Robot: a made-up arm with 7 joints. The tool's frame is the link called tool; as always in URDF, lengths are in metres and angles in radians.
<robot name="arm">
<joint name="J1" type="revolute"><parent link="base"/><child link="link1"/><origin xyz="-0.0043 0.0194 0.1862" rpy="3.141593 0 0"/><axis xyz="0 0 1"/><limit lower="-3.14" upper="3.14"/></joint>
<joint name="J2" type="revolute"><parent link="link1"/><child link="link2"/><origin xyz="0.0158 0.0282 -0.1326" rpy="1.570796 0 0"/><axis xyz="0 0 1"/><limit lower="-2.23" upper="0.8"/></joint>
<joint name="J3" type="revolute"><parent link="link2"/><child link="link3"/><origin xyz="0.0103 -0.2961 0.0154" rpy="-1.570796 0 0"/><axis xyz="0 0 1"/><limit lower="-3.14" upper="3.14"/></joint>
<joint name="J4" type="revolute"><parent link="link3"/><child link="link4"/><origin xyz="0.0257 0.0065 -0.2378" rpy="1.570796 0 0"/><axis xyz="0 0 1"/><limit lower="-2.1" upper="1.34"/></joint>
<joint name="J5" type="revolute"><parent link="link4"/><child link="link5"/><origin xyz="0.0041 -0.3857 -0.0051" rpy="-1.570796 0 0"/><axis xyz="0 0 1"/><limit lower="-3.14" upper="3.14"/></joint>
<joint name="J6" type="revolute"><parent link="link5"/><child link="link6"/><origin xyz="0.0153 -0.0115 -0.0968" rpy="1.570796 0 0"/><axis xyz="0 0 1"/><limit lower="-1.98" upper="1.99"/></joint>
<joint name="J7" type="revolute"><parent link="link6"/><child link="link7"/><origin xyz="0.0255 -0.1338 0.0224" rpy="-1.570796 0 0"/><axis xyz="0 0 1"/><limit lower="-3.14" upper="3.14"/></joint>
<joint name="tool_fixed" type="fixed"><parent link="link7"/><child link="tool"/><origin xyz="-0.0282 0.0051 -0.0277" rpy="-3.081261 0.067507 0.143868"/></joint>
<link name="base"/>
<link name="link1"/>
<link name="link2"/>
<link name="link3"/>
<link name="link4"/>
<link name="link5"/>
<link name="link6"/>
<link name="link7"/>
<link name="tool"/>
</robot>
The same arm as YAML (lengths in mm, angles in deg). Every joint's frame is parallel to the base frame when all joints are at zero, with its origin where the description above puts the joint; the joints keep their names.
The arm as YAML. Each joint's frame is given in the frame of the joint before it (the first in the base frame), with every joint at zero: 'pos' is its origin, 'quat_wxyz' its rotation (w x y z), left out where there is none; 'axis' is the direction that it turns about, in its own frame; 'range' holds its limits. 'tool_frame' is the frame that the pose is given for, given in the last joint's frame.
length_unit: mm
angle_unit: deg
joints:
  - joint: J1
    pos: [-4.3, 19.4, 186.2]
    axis: [0.0, 0.0, -1.0]
    range: [-179.91, 179.91]
  - joint: J2
    pos: [15.8, -28.2, 132.6]
    axis: [0.0, 1.0, 0.0]
    range: [-127.77, 45.84]
  - joint: J3
    pos: [10.3, 15.4, 296.1]
    axis: [0.0, 0.0, -1.0]
    range: [-179.91, 179.91]
  - joint: J4
    pos: [25.7, -6.5, 237.8]
    axis: [0.0, 1.0, 0.0]
    range: [-120.32, 76.78]
  - joint: J5
    pos: [4.1, -5.1, 385.7]
    axis: [0.0, 0.0, -1.0]
    range: [-179.91, 179.91]
  - joint: J6
    pos: [15.3, 11.5, 96.8]
    axis: [0.0, 1.0, 0.0]
    range: [-113.45, 114.02]
  - joint: J7
    pos: [25.5, 22.4, 133.8]
    axis: [0.0, 0.0, -1.0]
    range: [-179.91, 179.91]
tool_frame:
  pos: [-28.2, -5.1, 27.7]
  quat_wxyz: [0.996465, 0.027642, -0.035811, -0.070783]

